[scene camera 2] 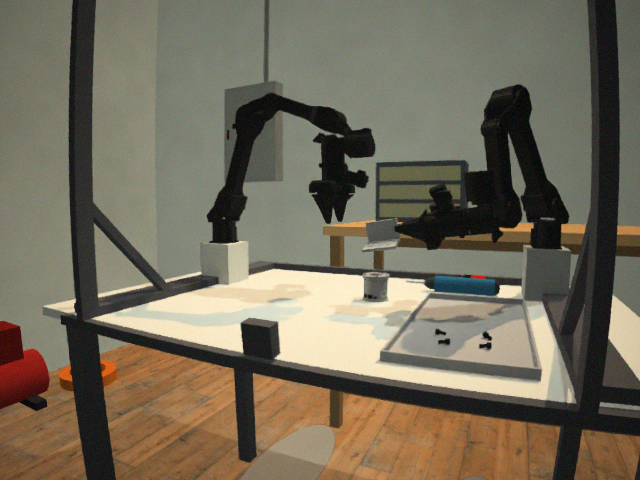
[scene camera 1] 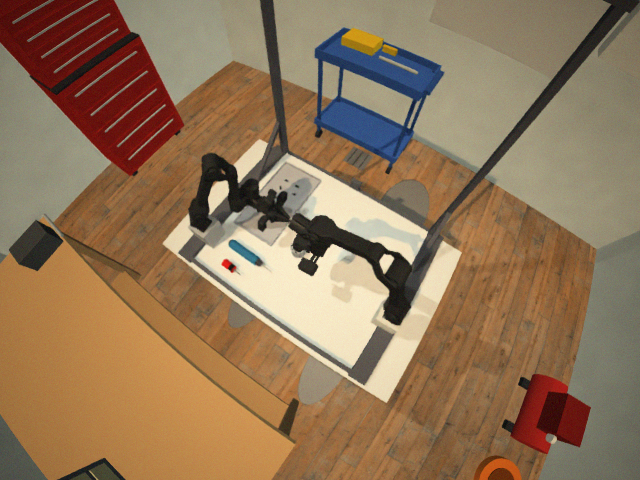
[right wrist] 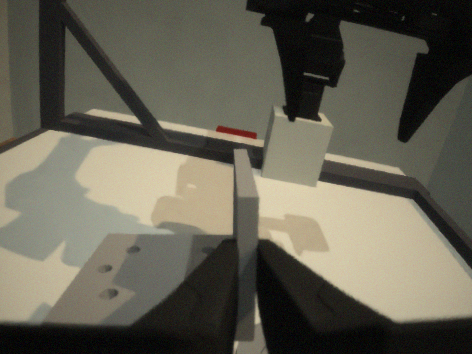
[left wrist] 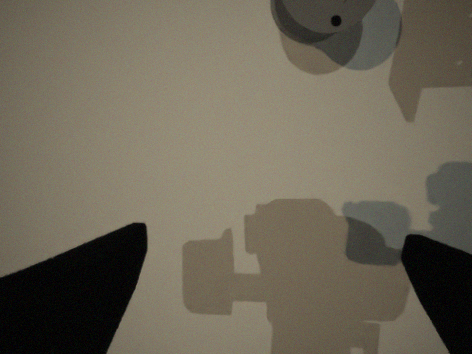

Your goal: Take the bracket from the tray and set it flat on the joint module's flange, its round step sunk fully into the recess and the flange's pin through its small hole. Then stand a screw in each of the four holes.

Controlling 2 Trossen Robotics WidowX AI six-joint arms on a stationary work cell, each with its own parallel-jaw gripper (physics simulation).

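Frame: origin at the left arm's base, x up, y ahead, z left, level; centimetres.
Seen in the pictures: left gripper, fingertip midpoint: (scene camera 2: 334, 222) (scene camera 1: 317, 257) (right wrist: 348, 131) (left wrist: 275, 241); right gripper, fingertip midpoint: (scene camera 2: 394, 228) (right wrist: 245, 252); left arm's base at its link origin: (scene camera 2: 224, 242) (scene camera 1: 393, 314) (right wrist: 301, 114); right arm's base at its link origin: (scene camera 2: 546, 247) (scene camera 1: 202, 223).
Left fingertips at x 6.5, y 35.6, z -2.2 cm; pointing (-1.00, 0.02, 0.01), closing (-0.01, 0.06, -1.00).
Offsets run from my left fingertips to a thing's middle. Level surfaces: height alone.
The grey L-shaped bracket @(dx -2.2, dy +14.7, dz -10.7 cm) (scene camera 2: 381, 235) (right wrist: 246, 215) is in the air above the joint module, its holed plate about level and its other plate upright. My right gripper (scene camera 2: 397, 227) (right wrist: 245, 252) is shut on the upright plate. The grey round joint module @(dx -14.7, dy +11.7, dz -2.9 cm) (scene camera 2: 375, 287) (left wrist: 320, 15) stands on the table below; part of it shows at the top of the left wrist view. My left gripper (scene camera 2: 332, 221) (left wrist: 275, 241) is open and empty, pointing down, high above the table beside the bracket. Several black screws @(dx -17.0, dy +31.1, dz -30.8 cm) (scene camera 2: 443, 341) lie in the grey tray @(dx -17.1, dy +34.3, dz -19.3 cm) (scene camera 2: 460, 367).
A blue screwdriver @(dx -15.9, dy +27.9, dz +11.1 cm) (scene camera 1: 245, 252) (scene camera 2: 465, 285) and a small red-and-black tool @(dx -16.2, dy +31.3, dz +19.7 cm) (scene camera 1: 228, 265) lie on the table @(dx -17.9 cm) (scene camera 1: 310, 315) (scene camera 2: 196, 330). A small black block @(dx -14.7, dy +6.9, dz -46.1 cm) (scene camera 2: 260, 338) is at the table's near edge in scene camera 2. Dark frame posts (scene camera 1: 276, 77) (scene camera 2: 82, 155) rise at the table's sides.
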